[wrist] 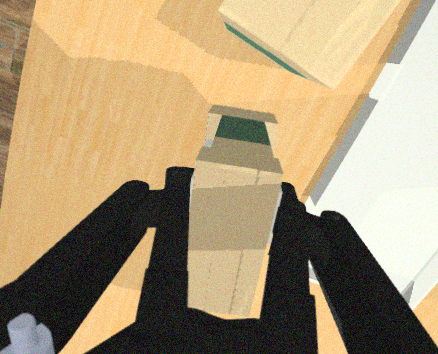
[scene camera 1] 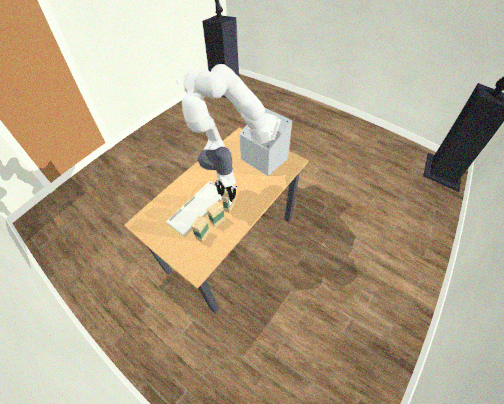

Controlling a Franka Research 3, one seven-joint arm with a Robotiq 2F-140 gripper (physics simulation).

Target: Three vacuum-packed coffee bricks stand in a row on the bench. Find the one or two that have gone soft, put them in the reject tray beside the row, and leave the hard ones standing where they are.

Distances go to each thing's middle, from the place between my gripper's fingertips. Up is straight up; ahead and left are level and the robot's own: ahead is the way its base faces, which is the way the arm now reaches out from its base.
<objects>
Right now the white reject tray [scene camera 1: 181,221] is 16 cm to the right of my hand, 10 cm ahead of it and 4 cm below it.
</objects>
